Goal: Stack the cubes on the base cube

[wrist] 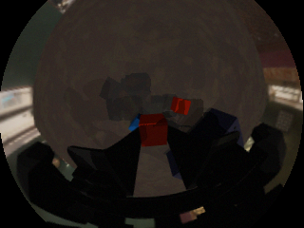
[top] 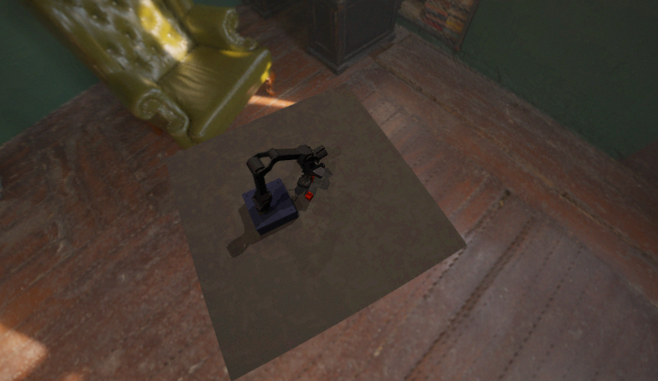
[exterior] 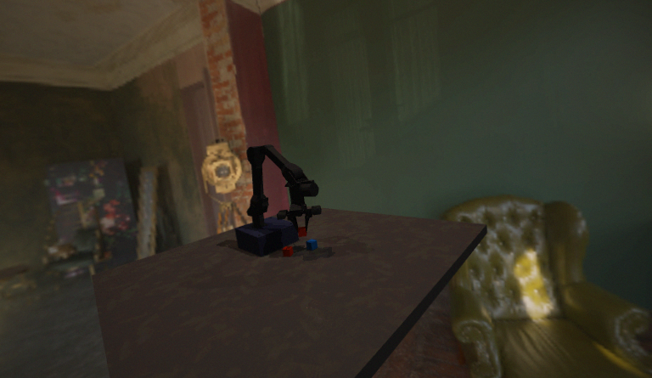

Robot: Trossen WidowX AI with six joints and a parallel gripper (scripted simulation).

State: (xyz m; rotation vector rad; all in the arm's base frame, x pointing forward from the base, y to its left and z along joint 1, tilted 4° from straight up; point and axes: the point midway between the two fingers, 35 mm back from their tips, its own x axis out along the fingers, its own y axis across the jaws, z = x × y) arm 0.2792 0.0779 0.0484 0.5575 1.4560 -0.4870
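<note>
My gripper tip is now 80 mm above the blue cube and 40 mm to the right of it.
</note>
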